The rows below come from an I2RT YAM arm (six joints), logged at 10 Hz.
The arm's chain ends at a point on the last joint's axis. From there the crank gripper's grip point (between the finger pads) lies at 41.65 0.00 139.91 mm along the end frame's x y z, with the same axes.
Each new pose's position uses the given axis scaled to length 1; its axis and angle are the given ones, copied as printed.
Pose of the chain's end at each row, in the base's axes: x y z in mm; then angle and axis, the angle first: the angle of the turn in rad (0 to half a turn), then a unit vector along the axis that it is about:
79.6, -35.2, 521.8, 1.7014, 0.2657, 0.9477, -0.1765
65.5, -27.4, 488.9, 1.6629, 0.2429, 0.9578, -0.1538
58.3, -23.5, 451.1, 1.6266, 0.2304, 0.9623, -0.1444
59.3, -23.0, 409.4, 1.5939, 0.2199, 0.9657, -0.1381
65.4, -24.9, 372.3, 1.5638, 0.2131, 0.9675, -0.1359
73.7, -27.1, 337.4, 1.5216, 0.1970, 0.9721, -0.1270
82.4, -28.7, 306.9, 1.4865, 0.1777, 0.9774, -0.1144
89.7, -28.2, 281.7, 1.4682, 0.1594, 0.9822, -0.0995
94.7, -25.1, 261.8, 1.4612, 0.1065, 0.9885, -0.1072
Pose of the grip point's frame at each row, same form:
201.6, -93.9, 467.2, 1.7014, 0.2657, 0.9477, -0.1765
192.1, -79.5, 438.2, 1.6629, 0.2429, 0.9578, -0.1538
187.8, -72.5, 404.9, 1.6266, 0.2304, 0.9623, -0.1444
191.1, -69.5, 367.4, 1.5939, 0.2199, 0.9657, -0.1381
198.9, -70.1, 334.4, 1.5638, 0.2131, 0.9675, -0.1359
209.8, -68.8, 305.0, 1.5216, 0.1970, 0.9721, -0.1270
220.8, -65.9, 279.0, 1.4865, 0.1777, 0.9774, -0.1144
229.6, -60.9, 256.0, 1.4682, 0.1594, 0.9822, -0.0995
235.7, -53.6, 237.2, 1.4612, 0.1065, 0.9885, -0.1072

